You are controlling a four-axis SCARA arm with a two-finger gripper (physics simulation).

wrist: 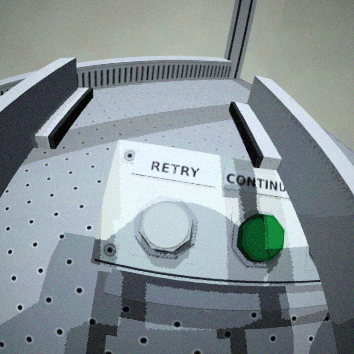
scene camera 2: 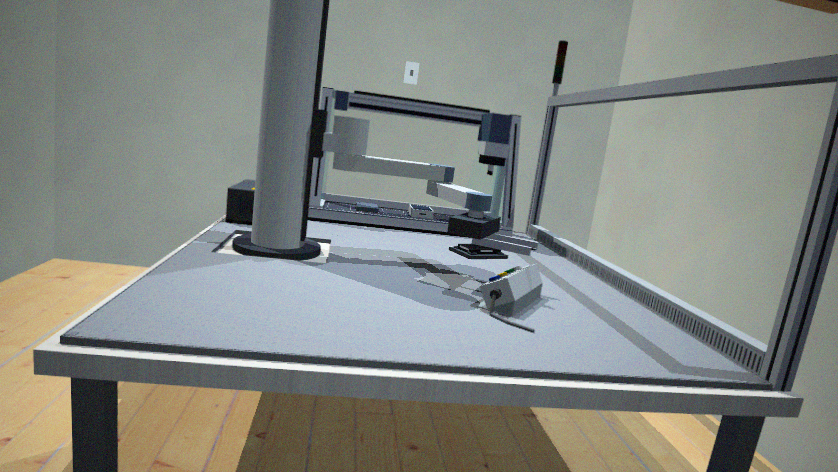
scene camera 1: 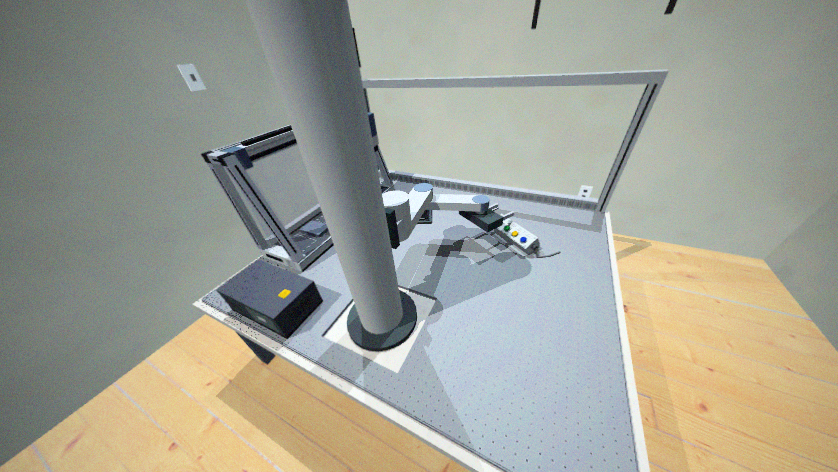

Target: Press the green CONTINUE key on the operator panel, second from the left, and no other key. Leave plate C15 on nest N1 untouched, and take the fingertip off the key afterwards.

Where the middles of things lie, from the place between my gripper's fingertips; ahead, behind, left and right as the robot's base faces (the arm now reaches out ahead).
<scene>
I see the white RETRY button (wrist: pixel 165 224) 60 mm below my hand, 40 mm behind it and 10 mm to the left of it. Also, from my hand: green CONTINUE button (wrist: pixel 260 237) 70 mm behind, 60 mm below, 30 mm to the right.
</scene>
